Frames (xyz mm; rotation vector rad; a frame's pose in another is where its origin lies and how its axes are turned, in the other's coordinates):
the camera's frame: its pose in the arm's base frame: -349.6 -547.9 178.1 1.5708 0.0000 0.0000
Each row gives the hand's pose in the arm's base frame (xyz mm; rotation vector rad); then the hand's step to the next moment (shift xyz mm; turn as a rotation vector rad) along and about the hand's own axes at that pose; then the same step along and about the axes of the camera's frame.
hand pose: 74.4 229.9 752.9 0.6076 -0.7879 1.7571
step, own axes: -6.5 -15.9 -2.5 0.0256 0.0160 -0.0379
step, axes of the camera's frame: 17.1 -2.9 -1.3 -0.0239 -0.0095 -0.0410
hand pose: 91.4 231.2 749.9 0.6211 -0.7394 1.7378
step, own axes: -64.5 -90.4 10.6 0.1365 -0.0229 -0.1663
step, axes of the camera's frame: 104.8 -24.1 29.8 -0.0218 -0.0085 -0.2151
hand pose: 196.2 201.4 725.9 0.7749 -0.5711 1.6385
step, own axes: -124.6 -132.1 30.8 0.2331 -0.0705 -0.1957
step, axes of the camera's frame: 147.7 -78.7 76.9 0.0094 0.0425 -0.3094
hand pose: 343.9 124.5 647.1 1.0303 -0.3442 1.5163
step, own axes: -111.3 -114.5 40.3 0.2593 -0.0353 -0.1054
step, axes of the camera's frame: 108.8 -99.8 72.8 0.0165 0.1249 -0.2524
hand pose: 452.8 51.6 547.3 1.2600 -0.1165 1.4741
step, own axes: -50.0 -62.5 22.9 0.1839 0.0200 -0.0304
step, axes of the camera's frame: 51.1 -60.6 25.5 0.0047 0.1317 -0.1333
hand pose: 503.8 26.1 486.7 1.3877 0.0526 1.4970
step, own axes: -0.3 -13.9 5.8 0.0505 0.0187 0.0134
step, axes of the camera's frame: 13.0 -7.1 -2.7 0.0093 0.0516 -0.0181
